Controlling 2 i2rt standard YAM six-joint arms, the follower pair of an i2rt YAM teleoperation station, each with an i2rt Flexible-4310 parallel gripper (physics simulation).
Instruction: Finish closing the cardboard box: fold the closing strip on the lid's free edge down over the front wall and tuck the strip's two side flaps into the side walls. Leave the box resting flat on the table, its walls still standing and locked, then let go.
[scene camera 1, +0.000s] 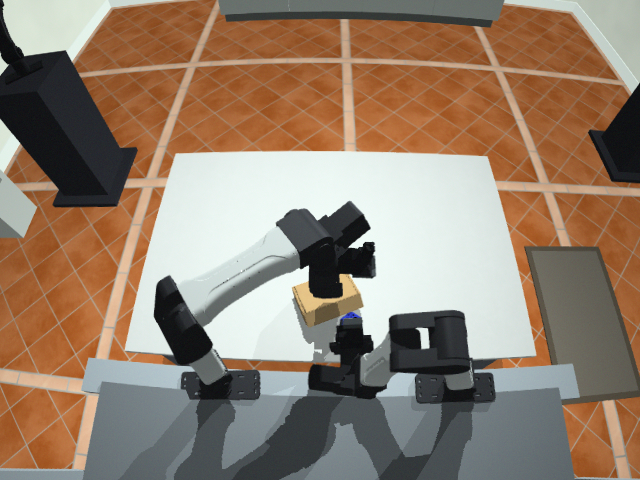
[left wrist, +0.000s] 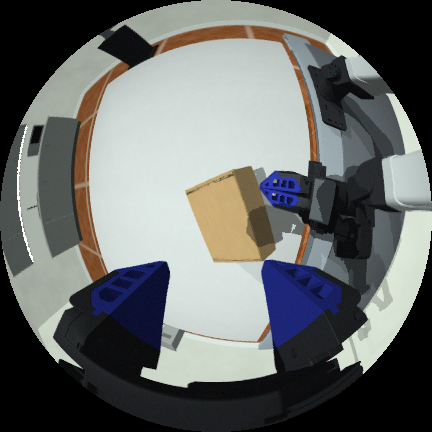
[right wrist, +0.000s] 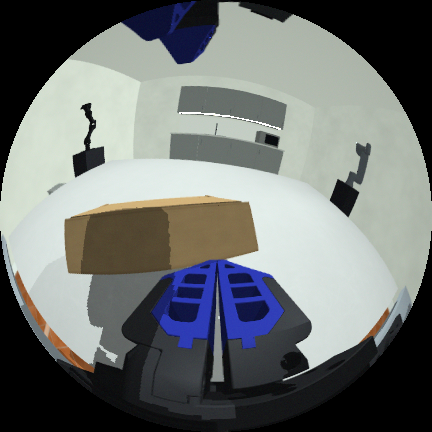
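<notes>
The tan cardboard box (scene camera 1: 349, 293) (left wrist: 222, 220) (right wrist: 212, 232) lies on the table, turned at an angle to its edges. Its lid lies down over the top, with thin dark seams along the two short ends. The long side facing the right gripper looks smooth and upright, partly in shadow; no strip stands out from it. Whether both side flaps are tucked in cannot be seen. My left gripper (scene camera 1: 325, 296) (left wrist: 215, 268) is open above the box, with nothing between its fingers. My right gripper (scene camera 1: 351, 315) (left wrist: 259, 186) (right wrist: 216, 265) is shut and empty, its tips low beside that long side.
The white table (scene camera 1: 429, 206) (left wrist: 200, 100) (right wrist: 320, 240) carries the box. The grey mounting bench (scene camera 1: 320, 439) runs along its near edge. The left arm reaches over the box from the picture's left. The right arm is folded low between the box and the bench.
</notes>
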